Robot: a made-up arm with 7 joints. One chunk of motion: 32 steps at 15 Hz.
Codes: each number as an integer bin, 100 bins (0 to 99) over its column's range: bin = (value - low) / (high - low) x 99, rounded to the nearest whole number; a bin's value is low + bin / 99 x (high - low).
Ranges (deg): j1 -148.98..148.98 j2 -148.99..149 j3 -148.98..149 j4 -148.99..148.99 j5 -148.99..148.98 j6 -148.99..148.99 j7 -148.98..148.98
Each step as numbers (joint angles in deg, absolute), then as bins.
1 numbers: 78.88 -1.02 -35.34 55.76 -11.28 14.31 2.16
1 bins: 76 49 38 68 46 54 50
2 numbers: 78.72 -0.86 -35.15 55.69 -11.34 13.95 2.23
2 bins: 76 49 38 68 46 54 50
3 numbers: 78.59 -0.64 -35.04 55.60 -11.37 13.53 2.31
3 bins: 76 49 38 68 46 54 50
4 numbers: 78.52 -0.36 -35.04 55.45 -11.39 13.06 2.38
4 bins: 76 49 38 68 46 54 50
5 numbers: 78.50 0.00 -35.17 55.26 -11.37 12.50 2.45
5 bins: 76 49 38 68 46 54 50
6 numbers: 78.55 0.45 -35.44 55.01 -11.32 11.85 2.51
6 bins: 76 50 38 68 46 53 50
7 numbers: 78.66 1.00 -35.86 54.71 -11.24 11.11 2.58
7 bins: 76 50 38 68 46 53 50
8 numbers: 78.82 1.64 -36.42 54.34 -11.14 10.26 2.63
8 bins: 76 50 37 68 46 53 50
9 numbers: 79.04 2.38 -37.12 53.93 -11.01 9.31 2.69
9 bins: 76 50 37 67 46 53 50
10 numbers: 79.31 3.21 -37.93 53.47 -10.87 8.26 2.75
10 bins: 76 51 37 67 46 52 50
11 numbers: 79.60 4.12 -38.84 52.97 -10.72 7.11 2.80
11 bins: 76 51 37 67 46 52 50
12 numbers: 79.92 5.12 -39.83 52.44 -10.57 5.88 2.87
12 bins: 76 51 36 67 46 51 50
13 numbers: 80.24 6.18 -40.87 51.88 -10.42 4.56 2.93
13 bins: 76 52 36 67 46 51 50
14 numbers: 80.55 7.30 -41.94 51.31 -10.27 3.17 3.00
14 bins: 76 52 36 67 46 51 50
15 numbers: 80.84 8.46 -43.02 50.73 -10.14 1.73 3.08
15 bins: 76 52 35 66 46 50 51
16 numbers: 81.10 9.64 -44.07 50.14 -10.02 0.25 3.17
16 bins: 76 53 35 66 46 50 51
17 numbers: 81.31 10.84 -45.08 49.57 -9.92 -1.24 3.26
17 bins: 77 53 35 66 46 49 51
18 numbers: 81.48 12.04 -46.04 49.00 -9.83 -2.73 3.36
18 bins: 77 53 34 66 46 49 51
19 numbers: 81.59 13.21 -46.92 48.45 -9.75 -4.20 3.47
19 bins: 77 54 34 66 46 48 51
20 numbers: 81.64 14.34 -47.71 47.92 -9.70 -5.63 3.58
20 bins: 77 54 34 65 46 48 51
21 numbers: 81.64 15.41 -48.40 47.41 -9.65 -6.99 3.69
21 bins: 77 55 33 65 46 47 51
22 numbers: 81.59 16.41 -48.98 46.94 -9.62 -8.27 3.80
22 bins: 77 55 33 65 46 47 51
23 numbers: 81.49 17.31 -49.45 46.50 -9.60 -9.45 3.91
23 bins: 77 55 33 65 46 46 51
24 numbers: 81.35 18.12 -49.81 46.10 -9.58 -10.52 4.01
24 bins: 77 56 33 65 46 46 51
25 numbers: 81.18 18.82 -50.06 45.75 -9.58 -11.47 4.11
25 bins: 76 56 33 65 46 46 51
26 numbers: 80.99 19.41 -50.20 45.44 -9.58 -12.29 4.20
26 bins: 76 56 33 65 46 45 51
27 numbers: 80.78 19.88 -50.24 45.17 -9.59 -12.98 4.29
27 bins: 76 56 33 65 46 45 51
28 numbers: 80.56 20.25 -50.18 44.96 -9.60 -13.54 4.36
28 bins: 76 56 33 64 46 45 51
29 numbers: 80.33 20.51 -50.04 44.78 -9.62 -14.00 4.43
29 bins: 76 56 33 64 46 45 51
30 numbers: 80.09 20.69 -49.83 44.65 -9.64 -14.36 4.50
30 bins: 76 56 33 64 46 45 51
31 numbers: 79.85 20.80 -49.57 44.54 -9.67 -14.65 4.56
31 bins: 76 56 33 64 46 45 51
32 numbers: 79.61 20.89 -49.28 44.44 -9.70 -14.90 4.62
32 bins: 76 56 33 64 46 45 51
